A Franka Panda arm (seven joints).
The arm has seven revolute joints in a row. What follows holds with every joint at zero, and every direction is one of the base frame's.
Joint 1 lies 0.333 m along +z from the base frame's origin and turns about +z.
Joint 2 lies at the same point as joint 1 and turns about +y.
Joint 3 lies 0.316 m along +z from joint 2 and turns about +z.
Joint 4 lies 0.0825 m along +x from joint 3 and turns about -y.
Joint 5 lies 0.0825 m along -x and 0.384 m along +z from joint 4 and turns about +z.
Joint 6 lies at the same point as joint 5 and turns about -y.
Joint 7 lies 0.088 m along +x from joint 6 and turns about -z.
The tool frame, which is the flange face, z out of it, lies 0.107 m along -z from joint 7; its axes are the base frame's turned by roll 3.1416, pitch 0 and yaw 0 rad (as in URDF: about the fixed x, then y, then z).
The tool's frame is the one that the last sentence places.
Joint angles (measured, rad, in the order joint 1, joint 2, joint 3, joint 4, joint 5, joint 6, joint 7), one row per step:
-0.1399 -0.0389 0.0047 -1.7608 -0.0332 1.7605 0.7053
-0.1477 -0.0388 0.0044 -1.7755 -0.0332 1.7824 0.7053
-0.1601 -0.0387 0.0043 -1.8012 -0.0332 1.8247 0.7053
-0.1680 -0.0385 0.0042 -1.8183 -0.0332 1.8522 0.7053
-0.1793 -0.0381 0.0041 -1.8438 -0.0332 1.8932 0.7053
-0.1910 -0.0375 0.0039 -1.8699 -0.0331 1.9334 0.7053
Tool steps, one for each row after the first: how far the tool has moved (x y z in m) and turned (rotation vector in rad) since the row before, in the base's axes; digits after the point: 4 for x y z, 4 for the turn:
0.0004 -0.0045 -0.0052 -0.0009 -0.0070 -0.0074
0.0010 -0.0070 -0.0086 -0.0022 -0.0163 -0.0111
0.0004 -0.0045 -0.0058 -0.0014 -0.0101 -0.0071
0.0004 -0.0064 -0.0087 -0.0022 -0.0149 -0.0101
-0.0001 -0.0066 -0.0092 -0.0020 -0.0133 -0.0106

